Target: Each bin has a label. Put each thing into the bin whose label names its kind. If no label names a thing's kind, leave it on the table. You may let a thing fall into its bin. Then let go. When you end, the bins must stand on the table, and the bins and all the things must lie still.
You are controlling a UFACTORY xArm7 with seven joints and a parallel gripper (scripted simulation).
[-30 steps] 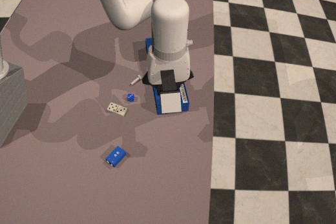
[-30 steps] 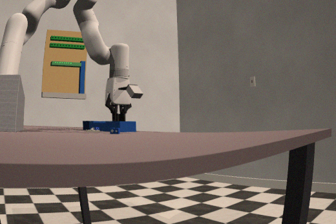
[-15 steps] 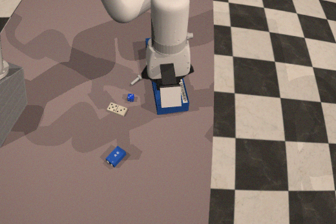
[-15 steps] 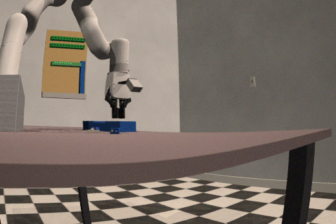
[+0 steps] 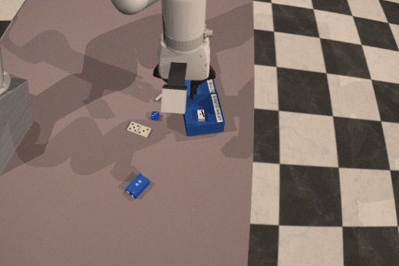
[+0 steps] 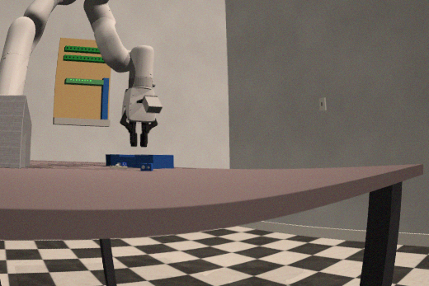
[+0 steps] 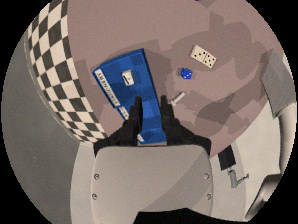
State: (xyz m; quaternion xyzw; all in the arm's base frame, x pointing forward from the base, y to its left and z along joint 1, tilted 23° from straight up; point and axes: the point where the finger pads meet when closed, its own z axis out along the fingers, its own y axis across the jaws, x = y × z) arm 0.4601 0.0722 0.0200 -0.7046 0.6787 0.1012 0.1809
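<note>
My hand is 80 mm above the bolt, 60 mm past it and 40 mm to the right of it. From my hand the other things lie so: blue three-part bin 60 mm to the left, 60 mm below, 20 mm ahead; blue die 80 mm below, 70 mm behind, 30 mm to the right; white sharpener 70 mm below, 40 mm ahead, 10 mm to the right.
</note>
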